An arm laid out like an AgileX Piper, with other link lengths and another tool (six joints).
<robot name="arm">
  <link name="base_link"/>
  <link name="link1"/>
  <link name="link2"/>
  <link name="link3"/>
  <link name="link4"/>
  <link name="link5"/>
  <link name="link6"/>
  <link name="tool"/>
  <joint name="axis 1" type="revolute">
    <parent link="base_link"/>
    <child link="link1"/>
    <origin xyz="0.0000 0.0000 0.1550" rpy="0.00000 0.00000 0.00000"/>
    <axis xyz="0 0 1"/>
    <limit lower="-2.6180" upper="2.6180"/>
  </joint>
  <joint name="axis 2" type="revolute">
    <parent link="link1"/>
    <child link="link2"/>
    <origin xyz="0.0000 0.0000 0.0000" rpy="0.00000 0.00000 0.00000"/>
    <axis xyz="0 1 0"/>
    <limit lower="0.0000" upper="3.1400"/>
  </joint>
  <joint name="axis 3" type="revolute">
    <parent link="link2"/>
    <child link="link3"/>
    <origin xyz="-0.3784 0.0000 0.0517" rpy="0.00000 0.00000 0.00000"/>
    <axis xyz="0 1 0"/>
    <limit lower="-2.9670" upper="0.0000"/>
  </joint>
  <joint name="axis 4" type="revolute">
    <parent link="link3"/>
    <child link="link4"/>
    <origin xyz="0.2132 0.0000 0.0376" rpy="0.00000 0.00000 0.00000"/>
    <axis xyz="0.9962 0 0.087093"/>
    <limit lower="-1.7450" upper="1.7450"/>
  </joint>
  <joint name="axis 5" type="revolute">
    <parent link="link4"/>
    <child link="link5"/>
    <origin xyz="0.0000 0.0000 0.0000" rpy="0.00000 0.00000 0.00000"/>
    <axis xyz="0 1 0"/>
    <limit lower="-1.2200" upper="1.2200"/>
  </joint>
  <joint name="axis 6" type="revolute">
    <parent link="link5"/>
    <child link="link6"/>
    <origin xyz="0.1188 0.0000 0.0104" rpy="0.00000 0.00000 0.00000"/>
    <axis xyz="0.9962 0 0.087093"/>
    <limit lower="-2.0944" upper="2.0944"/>
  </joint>
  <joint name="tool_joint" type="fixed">
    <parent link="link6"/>
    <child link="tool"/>
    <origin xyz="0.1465 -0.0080 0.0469" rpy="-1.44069 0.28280 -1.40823"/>
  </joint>
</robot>
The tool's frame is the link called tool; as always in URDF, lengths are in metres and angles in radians.
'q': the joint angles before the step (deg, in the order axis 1, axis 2, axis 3, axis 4, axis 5, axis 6). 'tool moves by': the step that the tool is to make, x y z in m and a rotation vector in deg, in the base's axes. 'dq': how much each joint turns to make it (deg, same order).
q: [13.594, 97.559, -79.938, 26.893, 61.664, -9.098]
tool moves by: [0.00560, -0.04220, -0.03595, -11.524, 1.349, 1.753]
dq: [0.001, 2.526, -0.001, -11.717, 1.074, 1.569]
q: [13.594, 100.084, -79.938, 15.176, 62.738, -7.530]
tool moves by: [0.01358, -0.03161, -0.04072, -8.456, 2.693, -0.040]
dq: [-0.001, 4.844, 0.000, -8.390, -0.671, 2.526]
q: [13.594, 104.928, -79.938, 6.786, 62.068, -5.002]
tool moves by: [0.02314, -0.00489, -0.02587, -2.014, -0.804, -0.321]
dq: [0.000, 4.010, 0.000, -2.261, -4.404, 0.776]
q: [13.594, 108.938, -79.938, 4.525, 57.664, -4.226]
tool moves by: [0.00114, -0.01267, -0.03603, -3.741, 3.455, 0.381]
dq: [0.000, 4.213, 0.785, -3.262, -0.805, 1.046]
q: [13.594, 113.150, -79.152, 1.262, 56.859, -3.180]
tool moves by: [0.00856, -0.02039, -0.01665, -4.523, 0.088, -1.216]
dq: [-0.058, 2.315, 0.134, -5.361, -1.222, 3.890]
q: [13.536, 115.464, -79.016, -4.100, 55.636, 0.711]
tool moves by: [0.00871, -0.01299, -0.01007, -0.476, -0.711, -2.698]
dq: [-1.329, 1.295, 0.501, -0.988, -2.257, 2.058]
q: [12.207, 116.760, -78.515, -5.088, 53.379, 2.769]
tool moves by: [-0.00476, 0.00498, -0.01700, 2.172, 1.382, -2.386]
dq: [-0.472, 1.342, 1.756, 2.813, -2.179, 0.425]
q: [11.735, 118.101, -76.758, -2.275, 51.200, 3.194]
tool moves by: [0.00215, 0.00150, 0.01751, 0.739, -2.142, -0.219]
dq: [-0.016, -2.220, 0.021, 0.352, -0.049, 0.001]
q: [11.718, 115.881, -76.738, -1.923, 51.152, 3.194]
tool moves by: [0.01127, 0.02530, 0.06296, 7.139, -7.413, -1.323]
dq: [-0.107, -6.471, -2.303, 6.707, 0.105, -2.137]
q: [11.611, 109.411, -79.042, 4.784, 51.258, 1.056]
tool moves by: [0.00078, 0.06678, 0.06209, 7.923, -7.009, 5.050]
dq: [4.499, -4.526, -3.724, 7.594, -0.049, -3.512]
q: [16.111, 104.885, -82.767, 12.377, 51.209, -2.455]
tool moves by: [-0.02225, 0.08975, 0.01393, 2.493, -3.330, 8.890]
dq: [10.447, 0.085, -1.070, 1.113, -3.205, 0.609]
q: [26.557, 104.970, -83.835, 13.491, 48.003, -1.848]
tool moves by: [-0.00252, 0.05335, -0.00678, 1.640, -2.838, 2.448]
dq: [6.383, 2.461, 0.000, -1.206, -6.432, 3.371]
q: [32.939, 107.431, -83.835, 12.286, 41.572, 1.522]
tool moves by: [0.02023, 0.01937, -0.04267, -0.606, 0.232, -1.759]
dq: [1.668, 6.060, 0.001, -1.810, -6.079, 3.480]
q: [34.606, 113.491, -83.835, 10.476, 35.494, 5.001]
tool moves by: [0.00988, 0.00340, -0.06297, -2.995, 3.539, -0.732]
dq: [0.124, 6.971, -0.058, -0.800, -2.432, 0.976]
